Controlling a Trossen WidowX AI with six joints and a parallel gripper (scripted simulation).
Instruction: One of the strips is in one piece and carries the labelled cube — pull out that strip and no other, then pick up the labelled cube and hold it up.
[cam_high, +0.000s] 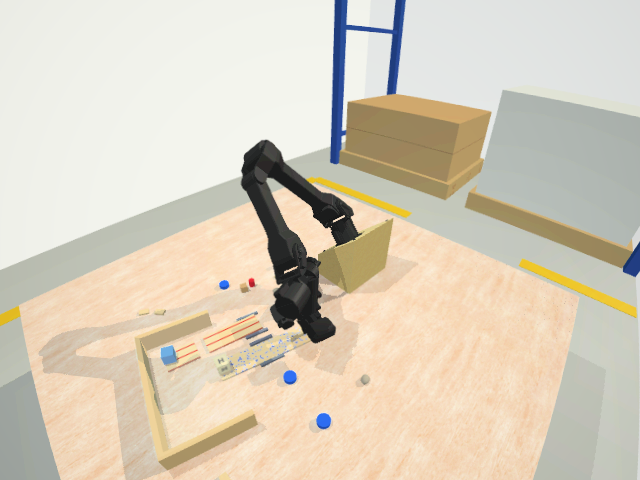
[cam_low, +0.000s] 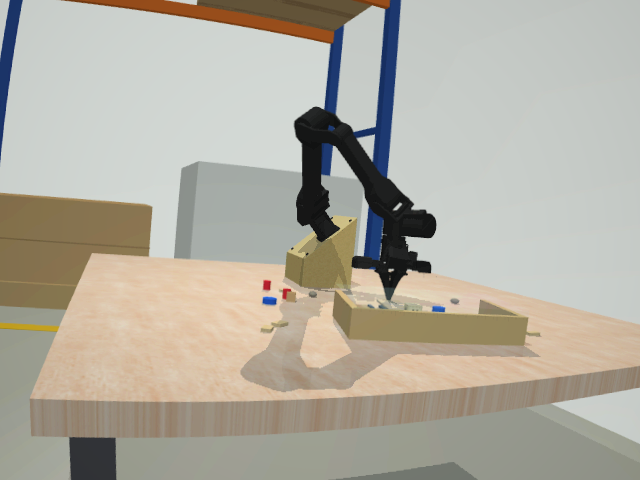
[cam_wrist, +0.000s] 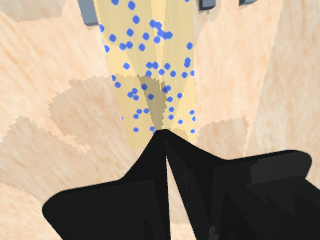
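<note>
The labelled cube is 22 cm ahead of my gripper tip, 3 cm to the right of it and 2 cm above it.
</note>
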